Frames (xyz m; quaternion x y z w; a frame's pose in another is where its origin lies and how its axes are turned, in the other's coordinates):
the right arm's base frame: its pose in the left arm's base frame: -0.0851 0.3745 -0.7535 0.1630 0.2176 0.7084 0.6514
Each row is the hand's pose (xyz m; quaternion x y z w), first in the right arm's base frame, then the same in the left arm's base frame.
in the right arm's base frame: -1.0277 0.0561 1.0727 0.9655 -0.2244 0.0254 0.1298
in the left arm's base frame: 0.5199 -0.5471 0.2438 -0.8145 -0.5619 0.1382 0.0420
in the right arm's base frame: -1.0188 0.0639 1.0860 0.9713 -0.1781 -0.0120 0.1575
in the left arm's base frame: 0.5192 -0.5374 0.2588 -0.7819 -0.6082 0.1366 0.0085
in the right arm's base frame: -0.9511 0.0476 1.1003 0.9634 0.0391 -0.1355 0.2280
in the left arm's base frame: 0.5338 -0.4678 0.2589 0.6075 0.7796 -0.1300 0.0790
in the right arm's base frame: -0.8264 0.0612 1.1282 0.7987 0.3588 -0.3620 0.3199
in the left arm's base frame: 0.5243 -0.3420 0.2832 0.2395 0.9281 -0.1245 0.2565
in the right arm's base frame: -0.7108 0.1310 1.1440 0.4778 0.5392 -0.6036 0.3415
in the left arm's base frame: 0.4616 -0.2296 0.3269 -0.1464 0.8624 -0.1673 0.4548
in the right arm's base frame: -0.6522 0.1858 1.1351 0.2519 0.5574 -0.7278 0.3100
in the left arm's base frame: 0.4046 -0.1753 0.3448 -0.3386 0.7276 -0.2184 0.5552
